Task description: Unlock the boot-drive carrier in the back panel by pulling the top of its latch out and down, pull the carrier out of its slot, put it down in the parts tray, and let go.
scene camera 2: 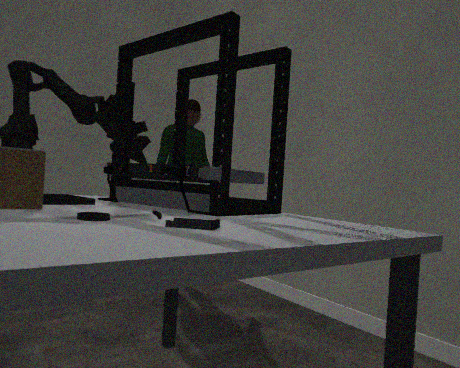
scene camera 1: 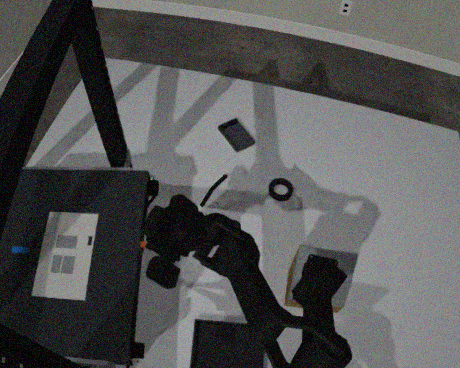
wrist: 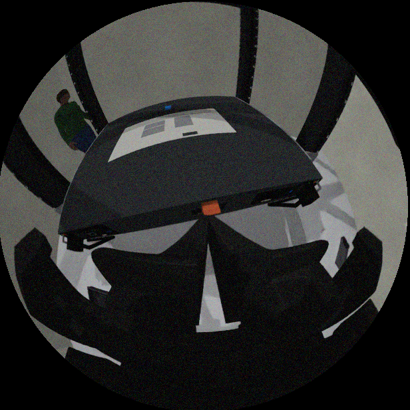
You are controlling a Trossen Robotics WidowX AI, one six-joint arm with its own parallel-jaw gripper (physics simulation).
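Frame: origin at the arm's base, x back, y left, z down, level; millimetres.
Where they show: gripper, between the fingertips: (scene camera 2: 145,164) (scene camera 1: 147,246); arm's base, origin of its link: (scene camera 2: 18,162) (scene camera 1: 319,270).
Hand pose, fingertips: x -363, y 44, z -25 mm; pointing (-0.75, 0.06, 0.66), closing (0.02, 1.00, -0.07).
Observation:
Things, the pixels of their top centre, and the offset from my fingertips.
- orange latch, centre of its top: (scene camera 1: 141,244) (scene camera 2: 150,165) dx -13, dy -3, dz +1 mm
- dark parts tray, centre of its top: (scene camera 2: 56,195) dx +218, dy +185, dz +120 mm
- black ring, centre of its top: (scene camera 2: 94,213) (scene camera 1: 281,188) dx +250, dy -298, dz +127 mm
- short black strip, centre of its top: (scene camera 1: 214,189) dx +79, dy -253, dz +129 mm
- small dark box, centre of its top: (scene camera 2: 193,218) (scene camera 1: 236,133) dx +94, dy -449, dz +122 mm
The orange latch (scene camera 1: 143,244) (scene camera 2: 151,168) (wrist: 211,208) juts from the back panel edge of the dark chassis (scene camera 1: 117,200) (wrist: 200,172). My gripper (scene camera 1: 148,243) (scene camera 2: 146,163) (wrist: 206,219) is shut and empty. Its fingertips are right at the latch, just below it in the wrist view; whether they touch it I cannot tell. The carrier's body is hidden in the panel, and the latch's exact tilt is too small to tell. The dark parts tray (scene camera 1: 225,345) (scene camera 2: 67,199) lies on the table, partly behind the arm in scene camera 1.
Black rack posts (scene camera 1: 100,95) (scene camera 2: 226,110) (wrist: 248,50) rise around the chassis. Dark handles (wrist: 307,194) (wrist: 75,242) stick out at both panel ends. A black ring (scene camera 1: 272,190) (scene camera 2: 93,216), a short black strip (scene camera 1: 212,190) and a small dark box (scene camera 1: 240,136) (scene camera 2: 195,223) lie on the table.

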